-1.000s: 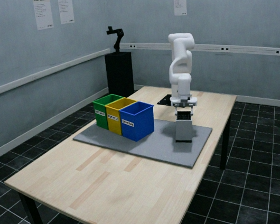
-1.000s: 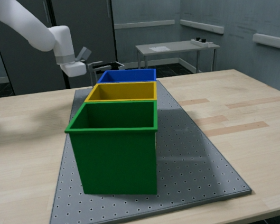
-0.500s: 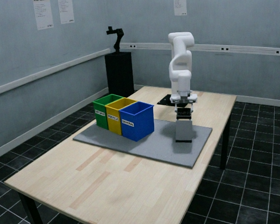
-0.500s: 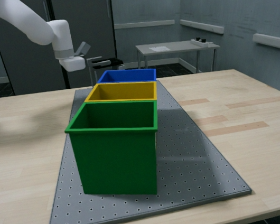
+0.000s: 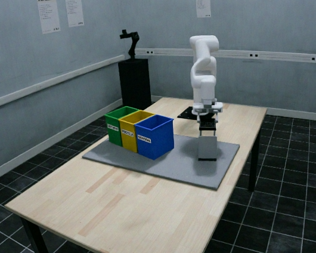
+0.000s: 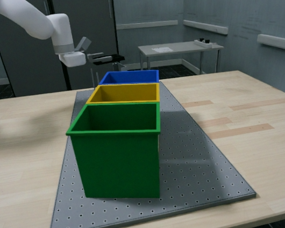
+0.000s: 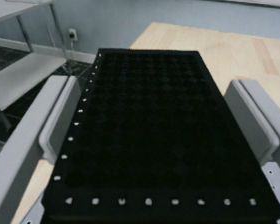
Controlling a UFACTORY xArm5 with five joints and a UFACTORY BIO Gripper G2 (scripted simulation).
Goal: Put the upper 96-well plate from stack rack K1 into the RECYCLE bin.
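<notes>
Right now the yellow recycle bin is 41 cm to the right of my hand, 10 cm below it and 4 cm ahead of it. Round my hand: green bin (53 cm to the right, 10 cm below); blue bin (28 cm to the right, 10 cm below, 7 cm ahead); black 96-well plate (2 cm ahead, 1 cm to the left, 1 cm below).
</notes>
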